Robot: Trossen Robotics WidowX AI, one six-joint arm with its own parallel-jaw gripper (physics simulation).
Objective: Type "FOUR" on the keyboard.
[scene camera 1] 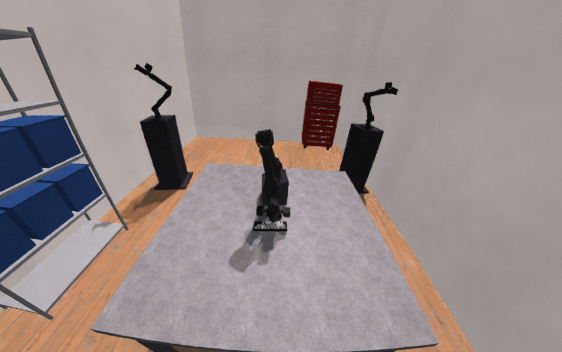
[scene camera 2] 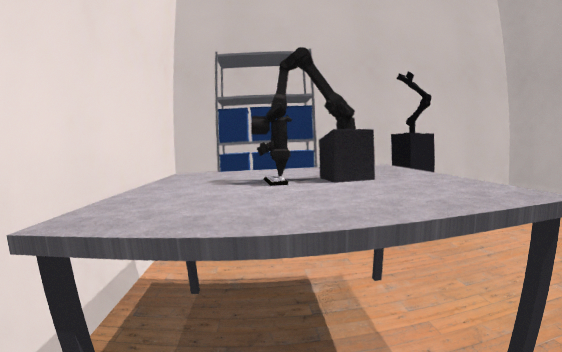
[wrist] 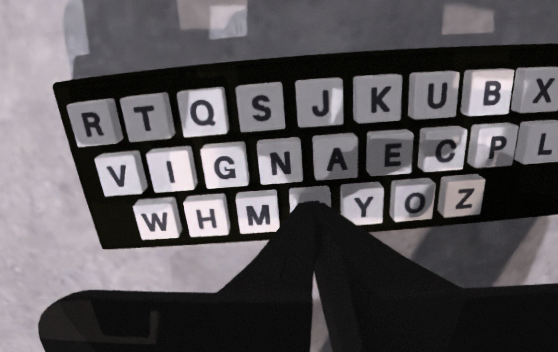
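Seen in the pictures: gripper, between the fingertips: (scene camera 1: 272, 222) (scene camera 2: 280, 176) (wrist: 309, 216); arm's base, origin of its link: (scene camera 1: 276, 176) (scene camera 2: 347, 133).
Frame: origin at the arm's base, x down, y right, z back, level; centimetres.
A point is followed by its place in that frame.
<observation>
The black keyboard (scene camera 1: 270, 229) {x 16.3, y 7.2, z -29.9 cm} (scene camera 2: 276, 183) {x 16.6, y -2.4, z -28.9 cm} (wrist: 116, 227) {x 16.1, y -1.8, z -25.7 cm} lies flat on the table, with white letter keys in three rows. My gripper (scene camera 1: 273, 219) {x 15.0, y 5.3, z -25.5 cm} (scene camera 2: 281, 173) {x 15.0, y 5.3, z -25.5 cm} (wrist: 309, 216) {x 15.0, y 5.3, z -25.5 cm} is shut and empty, pointing straight down. Its tips cover the lower part of the F key (wrist: 310, 194) {x 15.6, y 5.5, z -26.1 cm}, between M and Y, and hide most of its letter. Whether the key is pressed down I cannot tell. The O key (wrist: 412, 201) {x 15.6, y 8.9, z -25.1 cm} is in the same row, right of Y. The U key (wrist: 434, 96) {x 15.6, y 9.7, z -28.6 cm} is in the top row between K and B. The R key (wrist: 93, 123) {x 15.6, y -0.9, z -29.7 cm} is at the top left.
The keyboard rests on the grey table (scene camera 1: 270, 305) {x 17.3, y 11.9, z -68.8 cm} (scene camera 2: 200, 210) {x 17.3, y -34.9, z -54.4 cm} in front of my arm's black pedestal (scene camera 2: 347, 155) {x 8.0, y -6.5, z -3.7 cm}. The right end of the keyboard is cut off in the wrist view. A shelf rack (scene camera 2: 265, 60) with blue bins, two other arms on stands and a red cabinet (scene camera 1: 322, 115) stand beyond the table.
</observation>
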